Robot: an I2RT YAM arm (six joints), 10 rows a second.
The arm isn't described. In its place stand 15 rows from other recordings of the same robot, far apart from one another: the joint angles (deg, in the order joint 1, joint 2, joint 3, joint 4, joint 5, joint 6), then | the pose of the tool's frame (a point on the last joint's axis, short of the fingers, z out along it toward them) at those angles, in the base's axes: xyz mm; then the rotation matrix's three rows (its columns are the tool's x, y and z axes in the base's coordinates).
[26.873 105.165 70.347 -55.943 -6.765 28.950] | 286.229 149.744 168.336; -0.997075 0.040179 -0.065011; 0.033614 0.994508 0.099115; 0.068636 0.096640 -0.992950
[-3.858 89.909 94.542 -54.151 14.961 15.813] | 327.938 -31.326 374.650; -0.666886 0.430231 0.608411; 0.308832 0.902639 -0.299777; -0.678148 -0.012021 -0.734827
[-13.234 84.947 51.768 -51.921 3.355 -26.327] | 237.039 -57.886 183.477; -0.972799 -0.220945 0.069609; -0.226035 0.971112 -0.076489; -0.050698 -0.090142 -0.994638
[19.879 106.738 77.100 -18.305 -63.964 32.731] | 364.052 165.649 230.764; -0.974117 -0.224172 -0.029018; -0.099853 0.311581 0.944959; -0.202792 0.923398 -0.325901
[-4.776 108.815 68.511 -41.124 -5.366 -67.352] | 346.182 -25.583 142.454; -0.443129 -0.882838 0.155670; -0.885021 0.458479 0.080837; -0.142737 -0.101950 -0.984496
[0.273 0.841 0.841 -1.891 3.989 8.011] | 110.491 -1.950 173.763; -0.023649 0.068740 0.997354; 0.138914 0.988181 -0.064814; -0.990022 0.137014 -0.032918
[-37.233 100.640 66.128 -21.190 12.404 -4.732] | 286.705 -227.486 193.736; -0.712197 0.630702 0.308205; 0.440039 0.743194 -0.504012; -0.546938 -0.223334 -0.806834
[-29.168 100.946 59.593 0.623 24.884 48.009] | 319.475 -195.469 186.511; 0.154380 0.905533 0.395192; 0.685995 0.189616 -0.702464; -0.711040 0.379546 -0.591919
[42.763 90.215 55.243 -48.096 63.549 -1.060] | 217.654 157.876 197.038; -0.724550 -0.236546 0.647359; -0.681296 0.387852 -0.620811; -0.104229 -0.890852 -0.442176
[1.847 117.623 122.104 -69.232 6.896 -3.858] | 428.522 9.542 327.472; -0.903235 -0.041677 0.427117; -0.095959 0.989687 -0.106357; -0.418280 -0.137051 -0.897919
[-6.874 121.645 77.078 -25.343 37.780 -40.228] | 404.683 -70.753 113.146; -0.907894 -0.370443 0.196213; -0.404691 0.652458 -0.640721; 0.109330 -0.661113 -0.742278
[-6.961 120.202 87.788 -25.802 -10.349 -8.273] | 446.682 -48.094 168.317; -0.838634 -0.096376 0.536102; -0.040208 0.992491 0.115523; -0.543210 0.075326 -0.836211
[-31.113 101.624 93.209 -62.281 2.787 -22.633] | 307.793 -187.790 292.189; -0.949700 0.178125 0.257567; 0.124236 0.969287 -0.212247; -0.287462 -0.169572 -0.942662
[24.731 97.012 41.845 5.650 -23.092 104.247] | 276.381 142.675 127.506; -0.427148 0.821218 0.378346; 0.784870 0.129012 0.606082; 0.448914 0.555839 -0.699657
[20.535 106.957 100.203 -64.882 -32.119 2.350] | 349.369 151.080 297.946; -0.906635 -0.417130 0.063375; -0.302524 0.747404 0.591495; -0.294097 0.517097 -0.803814
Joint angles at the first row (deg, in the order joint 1, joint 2, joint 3, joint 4, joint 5, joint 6):
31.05 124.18 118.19 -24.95 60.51 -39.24
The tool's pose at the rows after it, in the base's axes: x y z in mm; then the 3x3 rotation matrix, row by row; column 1 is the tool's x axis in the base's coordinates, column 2 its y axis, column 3 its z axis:
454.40 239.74 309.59; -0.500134 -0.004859 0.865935; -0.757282 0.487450 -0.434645; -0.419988 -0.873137 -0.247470
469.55 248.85 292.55; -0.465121 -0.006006 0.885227; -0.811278 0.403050 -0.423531; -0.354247 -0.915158 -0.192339
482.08 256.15 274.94; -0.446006 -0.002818 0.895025; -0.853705 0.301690 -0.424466; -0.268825 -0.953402 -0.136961
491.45 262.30 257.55; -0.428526 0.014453 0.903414; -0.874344 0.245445 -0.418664; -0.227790 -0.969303 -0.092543
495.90 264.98 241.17; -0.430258 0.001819 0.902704; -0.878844 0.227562 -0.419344; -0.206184 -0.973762 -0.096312
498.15 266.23 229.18; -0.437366 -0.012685 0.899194; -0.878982 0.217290 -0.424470; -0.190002 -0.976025 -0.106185
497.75 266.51 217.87; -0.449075 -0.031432 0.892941; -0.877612 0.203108 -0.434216; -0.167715 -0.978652 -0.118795
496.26 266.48 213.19; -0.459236 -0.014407 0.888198; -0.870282 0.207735 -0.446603; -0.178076 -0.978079 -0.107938
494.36 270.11 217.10; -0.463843 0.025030 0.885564; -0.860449 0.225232 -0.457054; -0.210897 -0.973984 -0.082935
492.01 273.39 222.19; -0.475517 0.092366 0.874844; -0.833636 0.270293 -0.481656; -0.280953 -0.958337 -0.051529
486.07 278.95 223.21; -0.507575 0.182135 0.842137; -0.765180 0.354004 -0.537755; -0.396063 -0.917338 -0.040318
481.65 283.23 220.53; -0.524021 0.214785 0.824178; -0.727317 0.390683 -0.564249; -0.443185 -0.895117 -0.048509
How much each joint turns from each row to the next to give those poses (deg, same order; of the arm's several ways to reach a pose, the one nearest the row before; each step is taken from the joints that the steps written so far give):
0.02 2.23 0.00 7.61 -5.51 -3.68
0.00 3.56 -0.06 9.57 0.05 -9.63
0.00 3.52 -0.05 9.14 0.59 -10.04
0.04 3.21 -0.04 7.87 -0.03 -6.38
0.00 2.02 -0.02 1.63 0.03 -0.94
0.00 1.26 -0.07 0.24 0.26 0.00
0.07 0.57 -1.03 0.09 0.59 0.04
0.11 0.00 -1.41 2.27 0.96 -0.02
0.46 0.00 -0.01 2.39 1.27 -0.02
0.48 0.00 0.00 3.10 2.21 1.57
0.94 0.00 0.00 0.48 4.70 6.80
0.68 0.00 0.01 -1.86 2.44 4.81

